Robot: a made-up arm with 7 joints. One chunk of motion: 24 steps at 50 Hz.
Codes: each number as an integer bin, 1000 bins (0 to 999) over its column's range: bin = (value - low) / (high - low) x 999, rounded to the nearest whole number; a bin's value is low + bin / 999 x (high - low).
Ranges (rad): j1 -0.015..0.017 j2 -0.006..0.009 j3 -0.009..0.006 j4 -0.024..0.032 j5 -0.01..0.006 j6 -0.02..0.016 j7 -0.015..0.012
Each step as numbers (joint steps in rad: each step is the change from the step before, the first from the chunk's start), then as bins.
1 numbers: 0.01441 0.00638 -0.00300 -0.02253 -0.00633 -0.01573 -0.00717
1 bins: 918 825 400 26 229 118 290
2 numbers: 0.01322 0.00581 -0.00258 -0.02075 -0.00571 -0.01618 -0.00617
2 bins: 881 787 428 58 268 106 327
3 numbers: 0.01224 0.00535 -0.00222 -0.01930 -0.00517 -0.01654 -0.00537
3 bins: 850 756 452 84 302 96 356
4 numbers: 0.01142 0.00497 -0.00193 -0.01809 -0.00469 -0.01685 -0.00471
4 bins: 825 731 471 105 332 87 381
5 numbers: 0.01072 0.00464 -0.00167 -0.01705 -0.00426 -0.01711 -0.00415
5 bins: 803 709 488 124 358 80 401
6 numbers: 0.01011 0.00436 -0.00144 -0.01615 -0.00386 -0.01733 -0.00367
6 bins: 784 690 503 140 383 74 419
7 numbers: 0.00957 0.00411 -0.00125 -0.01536 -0.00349 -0.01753 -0.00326
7 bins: 767 673 516 154 406 69 434
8 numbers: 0.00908 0.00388 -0.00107 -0.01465 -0.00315 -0.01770 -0.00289
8 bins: 752 658 528 167 428 64 448
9 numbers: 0.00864 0.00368 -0.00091 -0.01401 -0.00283 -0.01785 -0.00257
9 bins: 738 645 539 178 448 60 460
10 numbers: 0.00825 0.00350 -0.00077 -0.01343 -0.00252 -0.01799 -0.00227
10 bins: 726 633 548 189 467 56 471
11 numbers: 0.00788 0.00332 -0.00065 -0.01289 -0.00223 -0.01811 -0.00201
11 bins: 714 621 556 198 485 52 481
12 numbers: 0.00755 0.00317 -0.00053 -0.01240 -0.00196 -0.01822 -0.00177
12 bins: 704 611 564 207 502 49 490
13 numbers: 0.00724 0.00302 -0.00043 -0.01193 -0.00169 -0.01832 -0.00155
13 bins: 694 601 571 215 519 47 498
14 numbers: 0.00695 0.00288 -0.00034 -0.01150 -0.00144 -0.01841 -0.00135
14 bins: 685 591 577 223 534 44 505
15 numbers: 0.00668 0.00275 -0.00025 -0.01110 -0.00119 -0.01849 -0.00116
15 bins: 677 583 583 230 550 42 512
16 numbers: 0.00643 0.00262 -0.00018 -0.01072 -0.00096 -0.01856 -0.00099
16 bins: 669 574 587 237 564 40 518
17 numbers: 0.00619 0.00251 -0.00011 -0.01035 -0.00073 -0.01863 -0.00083
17 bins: 662 567 592 244 579 38 524
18 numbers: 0.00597 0.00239 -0.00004 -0.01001 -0.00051 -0.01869 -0.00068
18 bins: 655 559 597 250 593 36 530
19 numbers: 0.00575 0.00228 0.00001 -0.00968 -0.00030 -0.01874 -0.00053
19 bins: 648 551 600 255 606 35 535
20 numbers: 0.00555 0.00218 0.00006 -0.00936 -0.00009 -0.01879 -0.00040
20 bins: 642 545 603 261 619 34 540
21 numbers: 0.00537 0.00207 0.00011 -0.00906 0.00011 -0.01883 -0.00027
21 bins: 636 537 607 267 631 32 545
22 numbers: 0.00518 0.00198 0.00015 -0.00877 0.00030 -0.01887 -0.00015
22 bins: 630 531 609 272 643 31 549
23 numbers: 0.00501 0.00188 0.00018 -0.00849 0.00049 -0.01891 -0.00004
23 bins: 625 525 611 277 655 30 554
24 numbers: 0.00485 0.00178 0.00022 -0.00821 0.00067 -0.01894 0.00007
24 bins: 620 518 614 282 666 29 558
